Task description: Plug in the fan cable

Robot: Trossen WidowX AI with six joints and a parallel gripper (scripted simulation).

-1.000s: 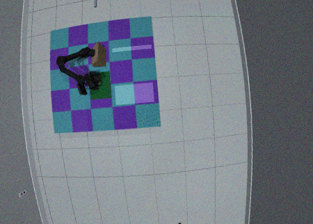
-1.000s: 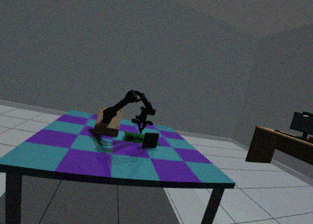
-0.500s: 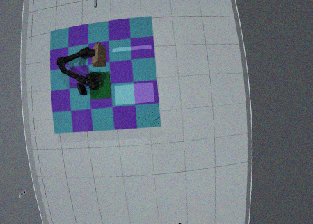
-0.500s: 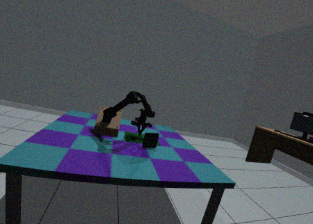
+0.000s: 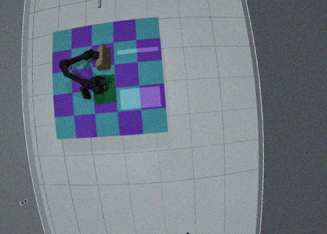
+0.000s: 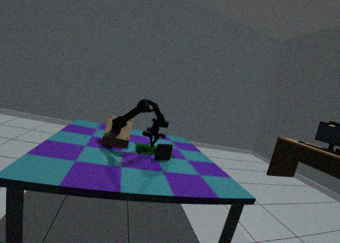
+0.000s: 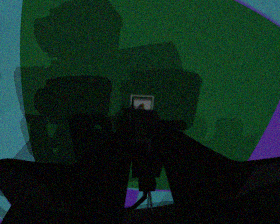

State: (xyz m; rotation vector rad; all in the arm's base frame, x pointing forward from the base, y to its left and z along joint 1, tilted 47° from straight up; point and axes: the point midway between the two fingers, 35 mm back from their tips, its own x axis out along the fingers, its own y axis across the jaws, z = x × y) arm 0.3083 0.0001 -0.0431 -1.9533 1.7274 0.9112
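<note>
Now: the green board 30 mm ahead of my gripper tip and 60 mm below it. Also, from my gripper tip: dark plug (10 mm to the right, 10 mm above); black fan (70 mm ahead, 180 mm to the right, 20 mm above).
</note>
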